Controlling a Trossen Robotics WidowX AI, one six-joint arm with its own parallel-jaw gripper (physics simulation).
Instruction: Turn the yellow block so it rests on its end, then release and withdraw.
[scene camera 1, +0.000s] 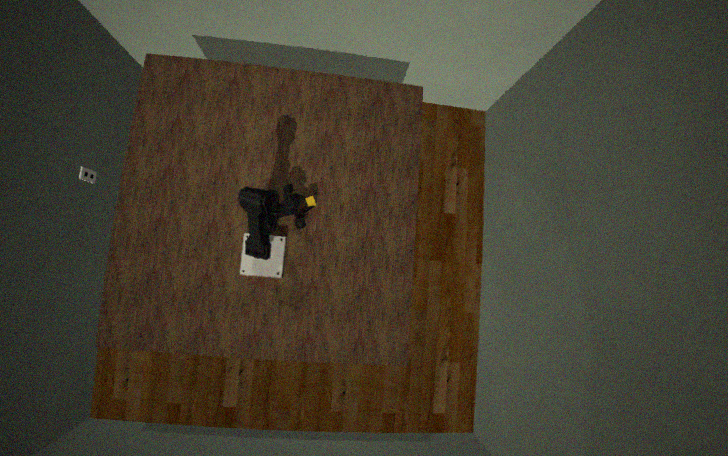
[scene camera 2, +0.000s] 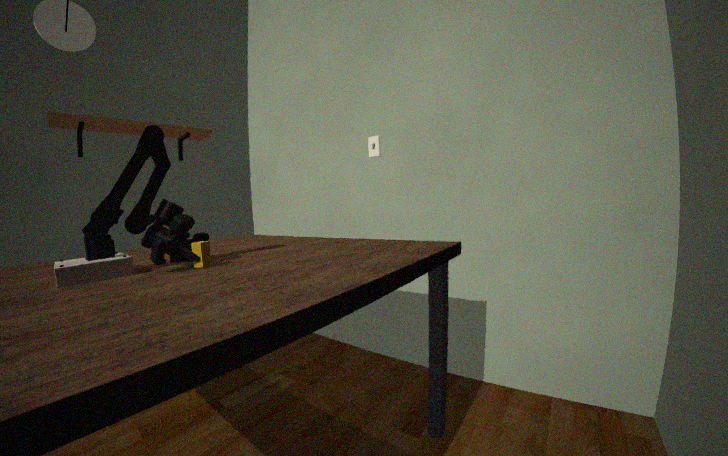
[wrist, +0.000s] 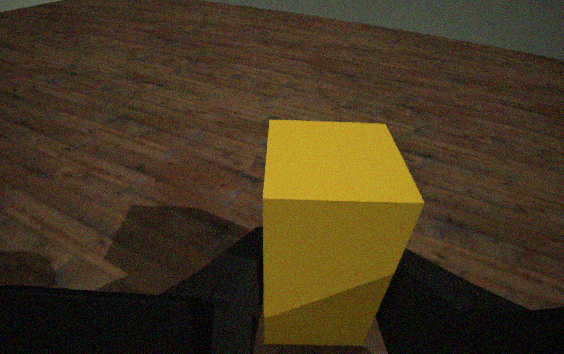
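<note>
The yellow block (scene camera 1: 310, 201) (scene camera 2: 201, 254) (wrist: 336, 235) stands upright, its long side vertical and a small end face on top. My gripper (scene camera 1: 308, 203) (scene camera 2: 197, 255) (wrist: 314, 241) is shut on it, with one dark finger on each side in the wrist view. The gripper reaches in at a low slant from the arm's side. In the second scene view the block's lower end is at or very near the table top (scene camera 1: 188, 134) (scene camera 2: 322, 268) (wrist: 150, 100); whether it touches is too small to tell. The fingers partly hide the block's lower sides.
The arm's white base plate (scene camera 1: 263, 268) (scene camera 2: 94, 271) sits on the table behind the gripper. A wooden wall shelf (scene camera 2: 118, 126) hangs beyond the arm. The table's far right corner shows in the second scene view, well away from the block.
</note>
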